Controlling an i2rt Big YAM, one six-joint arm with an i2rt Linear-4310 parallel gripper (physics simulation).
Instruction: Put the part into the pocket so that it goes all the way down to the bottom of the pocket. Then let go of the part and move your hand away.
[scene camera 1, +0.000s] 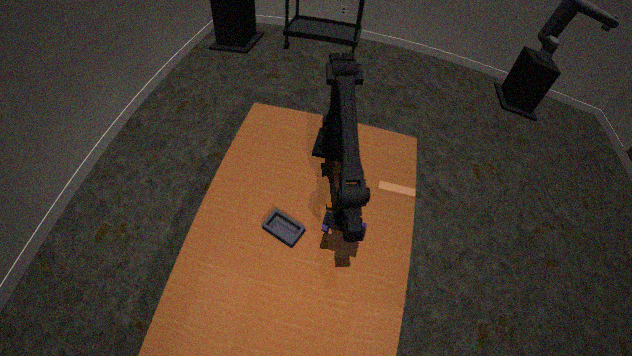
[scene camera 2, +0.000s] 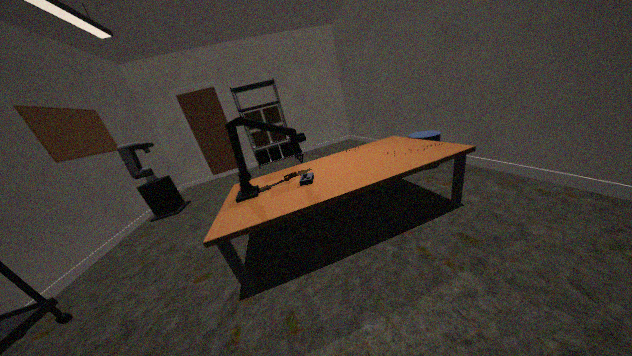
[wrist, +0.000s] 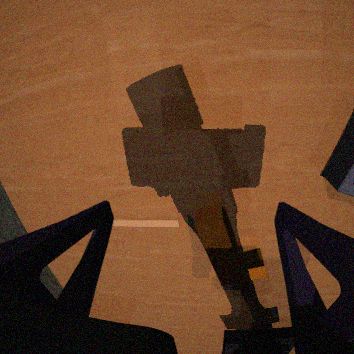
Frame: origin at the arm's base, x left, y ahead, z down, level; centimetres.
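Seen in the pictures: gripper, fingertip midpoint: (scene camera 1: 341, 236) (scene camera 2: 301, 161) (wrist: 191, 210); arm's base, origin of the base link: (scene camera 1: 333, 143) (scene camera 2: 247, 191) (wrist: 258, 352).
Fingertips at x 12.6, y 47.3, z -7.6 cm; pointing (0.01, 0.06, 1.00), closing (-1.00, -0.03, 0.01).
Note:
Pixels of each thing's middle, then the offset from my fingertips to it. Level surfaces: height alone.
- orange part, body centre: (wrist: 233, 245) (scene camera 1: 334, 216) dx -3.9, dy -12.0, dz +8.9 cm
- dark grey rectangular block, body centre: (scene camera 1: 283, 227) (scene camera 2: 307, 178) dx -21.3, dy -1.4, dz +8.6 cm
- wooden table, its level: dz +10.4 cm
The orange part (wrist: 212, 227) lies on the table in the arm's shadow, outside the pocket. It looks angular, and its outline is partly lost in the dark; a small orange bit of the part (scene camera 1: 329, 205) shows beside the arm. The pocket is in a dark grey rectangular block (scene camera 1: 292, 243) (scene camera 2: 306, 178) (wrist: 341, 157), left of the gripper in scene camera 1 and at the right edge of the wrist view. The pocket looks empty. My gripper (scene camera 2: 300, 156) (wrist: 191, 210) is open and empty, hanging above the table. In the wrist view the part shows between and below the fingertips.
The wooden table (scene camera 1: 225, 300) (scene camera 2: 370, 170) carries the arm's base (scene camera 2: 247, 194). A pale strip (scene camera 1: 396, 188) (wrist: 146, 223) lies flat near the table's right side in scene camera 1. A second arm on a pedestal (scene camera 1: 530, 80) (scene camera 2: 161, 197) and a cart (scene camera 1: 322, 30) stand away from the table.

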